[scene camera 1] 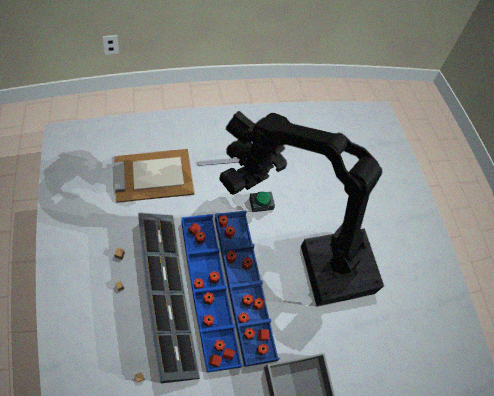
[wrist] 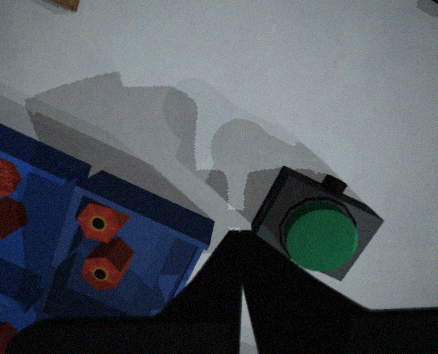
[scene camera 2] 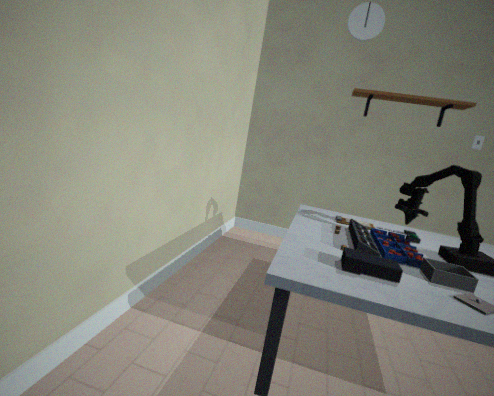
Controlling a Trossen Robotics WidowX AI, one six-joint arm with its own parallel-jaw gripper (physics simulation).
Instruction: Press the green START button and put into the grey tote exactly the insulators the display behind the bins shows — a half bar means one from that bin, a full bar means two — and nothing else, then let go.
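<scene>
The green START button sits on a small dark box. My gripper is shut and empty, above the table. In the wrist view its fingertips are left of the button, between it and the bins. Blue bins stand in two columns of four, each holding two or three red insulators. The display has dark cells in two columns, with thin white strips between them; I make out no lit bars. The grey tote is partly cut off in scene camera 1; its visible floor is bare.
A wooden board with paper and a thin grey strip lie beyond the bins. Small tan blocks lie behind the display. A long black box and a flat tan plate are near the table edge.
</scene>
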